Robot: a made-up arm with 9 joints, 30 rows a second.
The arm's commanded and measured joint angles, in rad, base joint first. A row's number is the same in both.
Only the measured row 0 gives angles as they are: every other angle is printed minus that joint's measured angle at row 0.
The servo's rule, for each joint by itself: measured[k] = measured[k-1] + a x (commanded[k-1-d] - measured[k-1]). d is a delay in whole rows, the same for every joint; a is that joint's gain. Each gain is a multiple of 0.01, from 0.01 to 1. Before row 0 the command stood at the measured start. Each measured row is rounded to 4 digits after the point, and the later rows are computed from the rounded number. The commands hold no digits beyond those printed.
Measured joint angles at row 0:
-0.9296, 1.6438, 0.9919, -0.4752, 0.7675, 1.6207, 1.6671, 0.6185, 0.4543
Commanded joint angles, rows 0 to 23:
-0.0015, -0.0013, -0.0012, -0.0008, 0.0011, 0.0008, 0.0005, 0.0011, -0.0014
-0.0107, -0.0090, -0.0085, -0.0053, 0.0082, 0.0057, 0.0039, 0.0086, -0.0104
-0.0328, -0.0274, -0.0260, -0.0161, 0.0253, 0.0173, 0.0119, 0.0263, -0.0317
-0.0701, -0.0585, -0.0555, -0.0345, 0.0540, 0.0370, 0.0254, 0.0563, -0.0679
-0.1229, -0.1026, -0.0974, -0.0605, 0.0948, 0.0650, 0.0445, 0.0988, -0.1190
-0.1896, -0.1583, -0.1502, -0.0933, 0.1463, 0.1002, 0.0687, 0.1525, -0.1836
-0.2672, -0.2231, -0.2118, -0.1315, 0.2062, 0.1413, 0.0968, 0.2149, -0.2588
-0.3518, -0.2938, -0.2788, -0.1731, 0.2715, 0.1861, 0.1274, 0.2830, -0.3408
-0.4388, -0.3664, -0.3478, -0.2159, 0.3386, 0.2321, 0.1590, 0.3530, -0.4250
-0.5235, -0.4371, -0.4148, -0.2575, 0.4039, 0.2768, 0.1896, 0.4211, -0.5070
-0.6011, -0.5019, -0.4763, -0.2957, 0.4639, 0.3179, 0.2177, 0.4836, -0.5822
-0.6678, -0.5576, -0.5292, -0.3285, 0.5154, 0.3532, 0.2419, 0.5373, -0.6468
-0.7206, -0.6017, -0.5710, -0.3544, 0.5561, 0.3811, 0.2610, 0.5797, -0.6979
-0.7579, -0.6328, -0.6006, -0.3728, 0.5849, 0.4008, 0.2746, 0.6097, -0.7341
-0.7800, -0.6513, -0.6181, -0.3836, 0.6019, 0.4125, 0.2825, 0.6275, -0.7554
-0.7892, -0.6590, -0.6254, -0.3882, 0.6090, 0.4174, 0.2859, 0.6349, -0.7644
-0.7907, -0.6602, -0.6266, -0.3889, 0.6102, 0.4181, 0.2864, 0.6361, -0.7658
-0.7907, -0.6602, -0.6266, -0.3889, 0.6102, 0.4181, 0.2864, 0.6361, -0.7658
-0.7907, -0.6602, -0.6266, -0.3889, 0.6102, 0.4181, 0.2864, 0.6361, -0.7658
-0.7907, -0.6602, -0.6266, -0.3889, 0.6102, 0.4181, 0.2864, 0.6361, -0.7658
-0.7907, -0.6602, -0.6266, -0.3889, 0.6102, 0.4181, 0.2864, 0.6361, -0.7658
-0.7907, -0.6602, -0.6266, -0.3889, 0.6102, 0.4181, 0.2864, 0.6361, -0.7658
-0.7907, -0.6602, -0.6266, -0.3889, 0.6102, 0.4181, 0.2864, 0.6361, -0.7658
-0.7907, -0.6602, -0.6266, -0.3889, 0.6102, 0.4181, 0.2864, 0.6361, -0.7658
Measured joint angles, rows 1 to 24:
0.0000, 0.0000, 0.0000, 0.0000, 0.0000, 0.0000, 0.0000, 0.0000, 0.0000
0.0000, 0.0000, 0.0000, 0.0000, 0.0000, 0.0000, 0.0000, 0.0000, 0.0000
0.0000, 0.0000, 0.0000, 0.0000, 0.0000, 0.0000, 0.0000, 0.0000, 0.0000
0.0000, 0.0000, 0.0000, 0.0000, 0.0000, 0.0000, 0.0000, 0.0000, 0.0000
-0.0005, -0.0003, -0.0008, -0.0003, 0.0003, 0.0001, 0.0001, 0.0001, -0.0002
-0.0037, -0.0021, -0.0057, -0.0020, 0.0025, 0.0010, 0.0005, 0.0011, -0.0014
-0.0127, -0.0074, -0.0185, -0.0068, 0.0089, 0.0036, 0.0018, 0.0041, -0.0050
-0.0305, -0.0181, -0.0418, -0.0162, 0.0215, 0.0089, 0.0044, 0.0104, -0.0125
-0.0591, -0.0358, -0.0768, -0.0313, 0.0420, 0.0179, 0.0088, 0.0210, -0.0253
-0.0996, -0.0615, -0.1230, -0.0524, 0.0712, 0.0311, 0.0154, 0.0368, -0.0443
-0.1516, -0.0954, -0.1789, -0.0793, 0.1090, 0.0487, 0.0244, 0.0582, -0.0700
-0.2137, -0.1371, -0.2418, -0.1112, 0.1545, 0.0707, 0.0357, 0.0852, -0.1025
-0.2835, -0.1853, -0.3086, -0.1468, 0.2060, 0.0965, 0.0493, 0.1173, -0.1412
-0.3579, -0.2382, -0.3755, -0.1844, 0.2614, 0.1253, 0.0647, 0.1538, -0.1851
-0.4333, -0.2936, -0.4390, -0.2222, 0.3181, 0.1561, 0.0815, 0.1934, -0.2328
-0.5060, -0.3490, -0.4958, -0.2583, 0.3733, 0.1876, 0.0991, 0.2347, -0.2825
-0.5725, -0.4021, -0.5432, -0.2910, 0.4245, 0.2186, 0.1169, 0.2761, -0.3323
-0.6300, -0.4505, -0.5794, -0.3188, 0.4694, 0.2478, 0.1342, 0.3161, -0.3805
-0.6765, -0.4927, -0.6038, -0.3408, 0.5065, 0.2742, 0.1505, 0.3535, -0.4255
-0.7114, -0.5276, -0.6174, -0.3569, 0.5352, 0.2971, 0.1654, 0.3873, -0.4662
-0.7360, -0.5554, -0.6232, -0.3678, 0.5562, 0.3165, 0.1787, 0.4172, -0.5022
-0.7530, -0.5774, -0.6253, -0.3750, 0.5713, 0.3328, 0.1905, 0.4435, -0.5338
-0.7647, -0.5948, -0.6261, -0.3797, 0.5822, 0.3464, 0.2010, 0.4666, -0.5616
-0.7728, -0.6085, -0.6264, -0.3828, 0.5900, 0.3579, 0.2104, 0.4869, -0.5861
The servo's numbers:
d 4
a 0.31 0.21 0.63 0.34 0.28 0.16 0.11 0.12 0.12

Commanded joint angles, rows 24 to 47:
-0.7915, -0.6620, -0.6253, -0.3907, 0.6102, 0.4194, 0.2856, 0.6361, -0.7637
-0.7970, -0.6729, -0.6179, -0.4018, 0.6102, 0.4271, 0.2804, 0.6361, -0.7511
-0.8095, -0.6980, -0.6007, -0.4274, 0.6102, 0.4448, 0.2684, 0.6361, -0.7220
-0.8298, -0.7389, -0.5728, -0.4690, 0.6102, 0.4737, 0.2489, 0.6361, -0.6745
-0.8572, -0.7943, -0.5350, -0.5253, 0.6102, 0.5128, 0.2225, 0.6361, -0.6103
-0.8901, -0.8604, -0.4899, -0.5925, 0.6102, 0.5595, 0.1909, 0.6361, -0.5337
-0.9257, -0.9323, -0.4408, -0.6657, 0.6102, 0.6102, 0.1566, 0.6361, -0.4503
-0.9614, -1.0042, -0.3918, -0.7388, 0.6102, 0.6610, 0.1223, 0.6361, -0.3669
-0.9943, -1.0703, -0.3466, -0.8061, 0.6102, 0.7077, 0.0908, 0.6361, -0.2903
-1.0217, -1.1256, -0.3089, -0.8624, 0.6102, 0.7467, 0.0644, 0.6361, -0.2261
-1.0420, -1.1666, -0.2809, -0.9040, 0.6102, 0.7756, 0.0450, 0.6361, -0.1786
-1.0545, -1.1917, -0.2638, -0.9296, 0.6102, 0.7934, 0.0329, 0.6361, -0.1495
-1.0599, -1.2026, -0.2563, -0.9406, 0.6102, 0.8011, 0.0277, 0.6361, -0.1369
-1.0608, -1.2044, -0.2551, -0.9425, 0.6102, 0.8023, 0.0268, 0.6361, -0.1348
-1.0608, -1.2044, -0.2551, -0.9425, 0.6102, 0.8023, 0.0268, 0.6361, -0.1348
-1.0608, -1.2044, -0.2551, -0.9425, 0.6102, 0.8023, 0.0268, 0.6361, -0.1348
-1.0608, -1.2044, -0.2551, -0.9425, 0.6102, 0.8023, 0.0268, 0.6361, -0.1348
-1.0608, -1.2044, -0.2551, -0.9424, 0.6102, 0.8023, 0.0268, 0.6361, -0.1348
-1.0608, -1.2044, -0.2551, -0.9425, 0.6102, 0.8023, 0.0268, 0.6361, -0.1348
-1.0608, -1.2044, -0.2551, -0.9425, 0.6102, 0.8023, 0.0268, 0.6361, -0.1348
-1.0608, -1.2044, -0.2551, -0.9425, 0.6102, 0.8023, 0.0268, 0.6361, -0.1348
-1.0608, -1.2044, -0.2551, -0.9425, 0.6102, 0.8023, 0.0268, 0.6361, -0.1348
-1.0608, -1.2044, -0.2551, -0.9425, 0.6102, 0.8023, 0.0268, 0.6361, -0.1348
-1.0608, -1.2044, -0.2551, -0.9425, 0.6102, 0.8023, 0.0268, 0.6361, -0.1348
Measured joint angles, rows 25 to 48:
-0.7783, -0.6194, -0.6265, -0.3849, 0.5957, 0.3675, 0.2188, 0.5048, -0.6077
-0.7821, -0.6280, -0.6266, -0.3863, 0.5998, 0.3756, 0.2262, 0.5206, -0.6267
-0.7848, -0.6348, -0.6266, -0.3872, 0.6027, 0.3824, 0.2328, 0.5345, -0.6434
-0.7866, -0.6401, -0.6266, -0.3878, 0.6048, 0.3881, 0.2387, 0.5467, -0.6581
-0.7881, -0.6447, -0.6258, -0.3888, 0.6063, 0.3931, 0.2439, 0.5574, -0.6708
-0.7909, -0.6506, -0.6208, -0.3932, 0.6074, 0.3985, 0.2479, 0.5668, -0.6804
-0.7967, -0.6606, -0.6081, -0.4048, 0.6082, 0.4059, 0.2502, 0.5751, -0.6854
-0.8070, -0.6770, -0.5859, -0.4266, 0.6088, 0.4167, 0.2501, 0.5824, -0.6841
-0.8226, -0.7016, -0.5538, -0.4602, 0.6092, 0.4321, 0.2471, 0.5888, -0.6752
-0.8435, -0.7349, -0.5135, -0.5052, 0.6095, 0.4525, 0.2409, 0.5945, -0.6582
-0.8690, -0.7764, -0.4677, -0.5598, 0.6097, 0.4777, 0.2316, 0.5995, -0.6333
-0.8976, -0.8242, -0.4199, -0.6207, 0.6098, 0.5070, 0.2196, 0.6039, -0.6013
-0.9276, -0.8759, -0.3737, -0.6837, 0.6099, 0.5391, 0.2054, 0.6078, -0.5640
-0.9568, -0.9283, -0.3329, -0.7445, 0.6100, 0.5723, 0.1899, 0.6112, -0.5235
-0.9832, -0.9783, -0.3001, -0.7987, 0.6101, 0.6048, 0.1740, 0.6142, -0.4821
-1.0053, -1.0231, -0.2772, -0.8432, 0.6101, 0.6350, 0.1585, 0.6168, -0.4422
-1.0222, -1.0608, -0.2640, -0.8763, 0.6101, 0.6616, 0.1441, 0.6191, -0.4056
-1.0342, -1.0910, -0.2584, -0.8988, 0.6101, 0.6841, 0.1312, 0.6211, -0.3731
-1.0424, -1.1148, -0.2563, -0.9137, 0.6101, 0.7030, 0.1197, 0.6229, -0.3445
-1.0481, -1.1336, -0.2555, -0.9235, 0.6101, 0.7189, 0.1095, 0.6245, -0.3193
-1.0520, -1.1485, -0.2552, -0.9300, 0.6101, 0.7322, 0.1004, 0.6259, -0.2972
-1.0547, -1.1602, -0.2551, -0.9342, 0.6101, 0.7434, 0.0923, 0.6271, -0.2777
-1.0566, -1.1695, -0.2551, -0.9370, 0.6101, 0.7528, 0.0851, 0.6282, -0.2606
-1.0579, -1.1768, -0.2551, -0.9389, 0.6101, 0.7607, 0.0787, 0.6291, -0.2455

